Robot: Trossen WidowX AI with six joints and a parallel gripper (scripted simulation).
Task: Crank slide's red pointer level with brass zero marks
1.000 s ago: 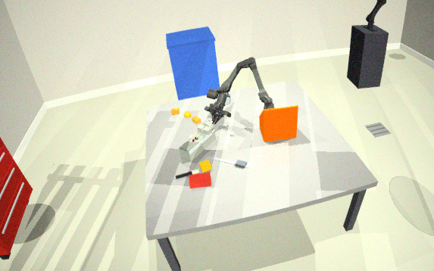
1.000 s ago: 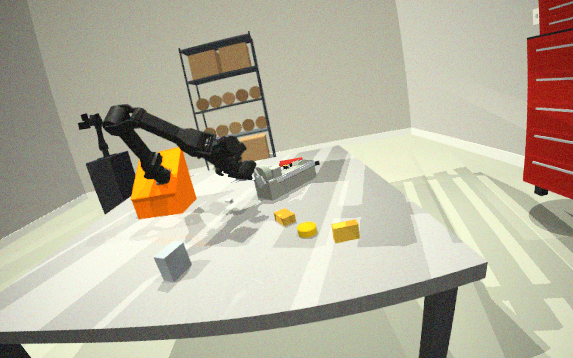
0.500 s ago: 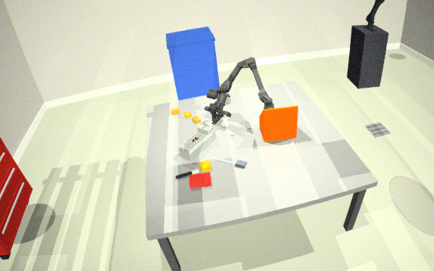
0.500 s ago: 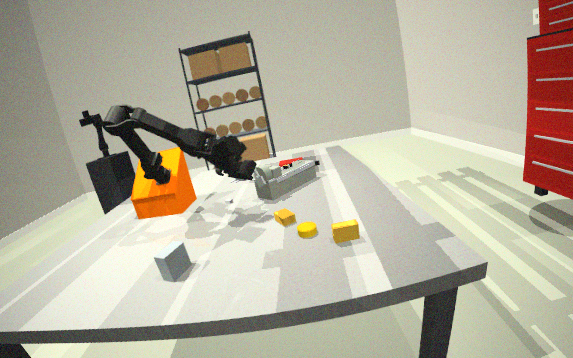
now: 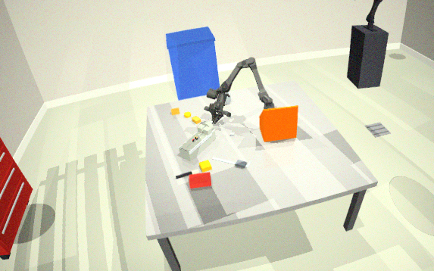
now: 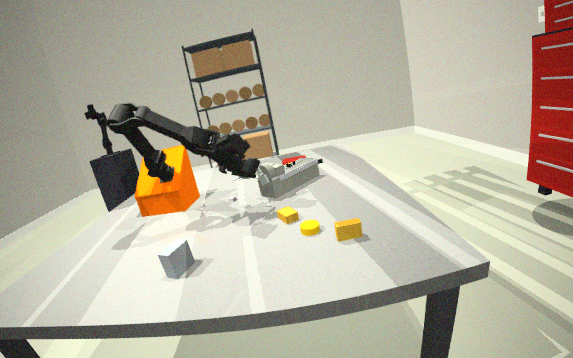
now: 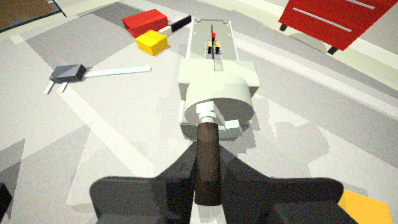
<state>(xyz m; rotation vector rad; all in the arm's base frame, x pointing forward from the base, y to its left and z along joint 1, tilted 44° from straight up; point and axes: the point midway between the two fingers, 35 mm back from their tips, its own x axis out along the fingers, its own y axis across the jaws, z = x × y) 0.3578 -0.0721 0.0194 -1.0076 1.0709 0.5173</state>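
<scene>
Right now the dark brown crank handle is 30 mm above my gripper tip, 10 mm to the right of it and 10 mm behind it. Round my gripper tip: yellow block 320 mm to the left, 80 mm below, 80 mm ahead; then grey cube 410 mm to the right, 140 mm behind, 60 mm below; then red pointer 140 mm to the left, 140 mm ahead, 10 mm below.
</scene>
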